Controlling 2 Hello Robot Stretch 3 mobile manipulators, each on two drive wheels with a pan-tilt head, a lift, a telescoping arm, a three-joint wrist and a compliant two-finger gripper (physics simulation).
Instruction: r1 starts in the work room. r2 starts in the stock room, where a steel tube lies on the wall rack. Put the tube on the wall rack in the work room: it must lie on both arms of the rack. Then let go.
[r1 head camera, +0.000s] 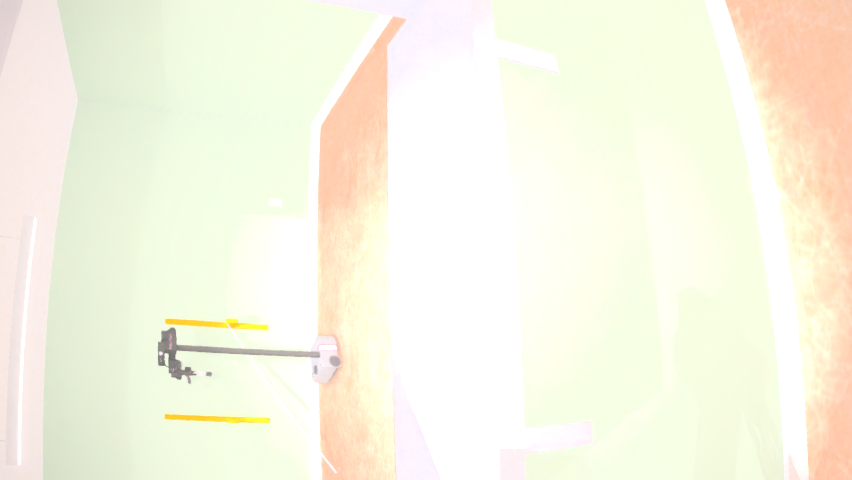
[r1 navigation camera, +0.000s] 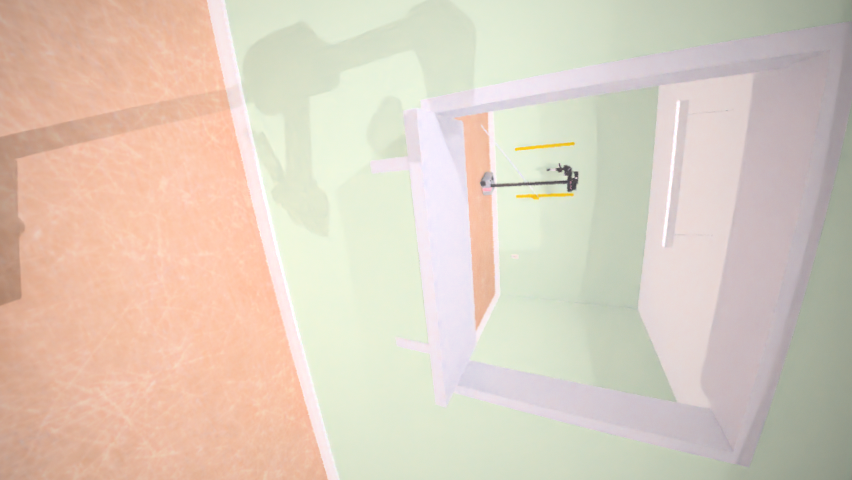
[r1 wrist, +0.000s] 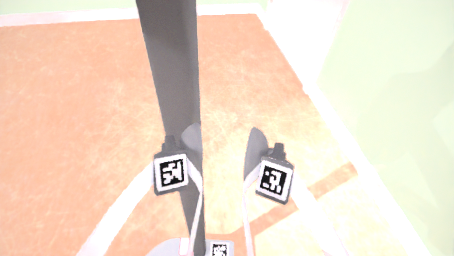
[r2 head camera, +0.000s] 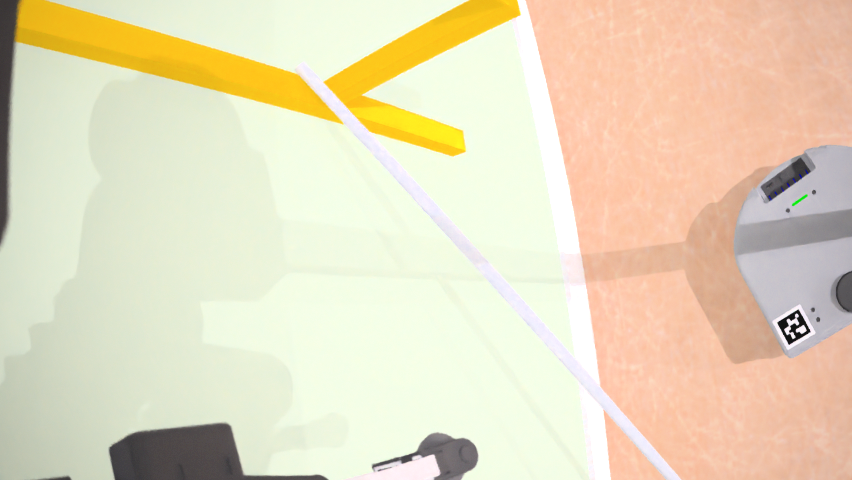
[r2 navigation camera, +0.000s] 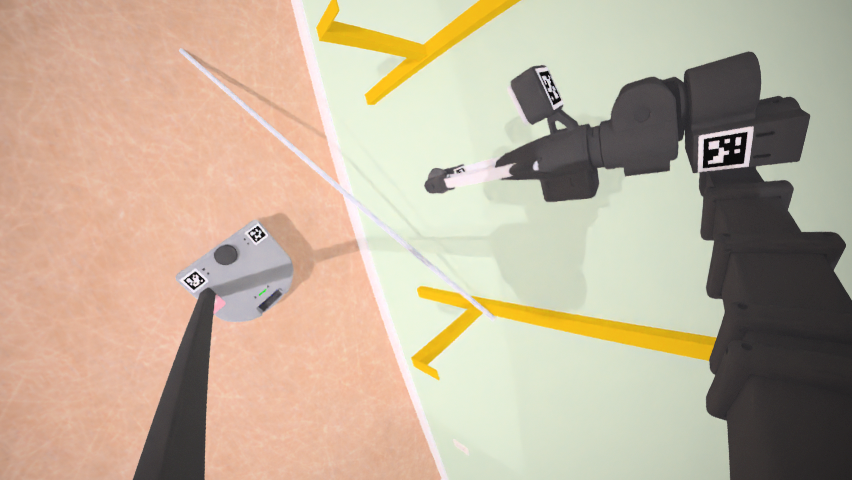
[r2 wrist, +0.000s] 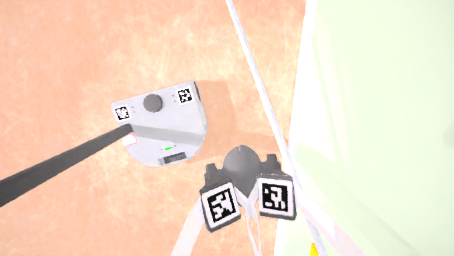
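Note:
The steel tube (r1 head camera: 268, 378) (r2 head camera: 478, 260) (r2 navigation camera: 381, 224) (r2 wrist: 265, 98) slants in the stock room. Its upper end rests on one yellow bracket (r2 head camera: 178, 64) (r2 navigation camera: 596, 326) of the rack; its lower end is on the floor away from the other bracket (r2 navigation camera: 381, 40). r2's gripper (r2 head camera: 441, 456) (r2 navigation camera: 438, 180) (r2 wrist: 241, 170) is shut and empty, pointing down, beside the tube and apart from it. r1's gripper (r1 wrist: 224, 142) is open and empty above its own base in the work room. I cannot identify the work room's rack in these views.
A framed wall opening (r1 navigation camera: 444, 238) joins the rooms; pale brackets (r1 head camera: 527, 54) (r1 head camera: 554, 435) stick out beneath it. r2's grey base (r2 head camera: 787, 256) (r2 navigation camera: 256, 268) (r2 wrist: 170, 130) stands near the tube. r1's dark mast (r1 wrist: 172, 65) rises beside its gripper.

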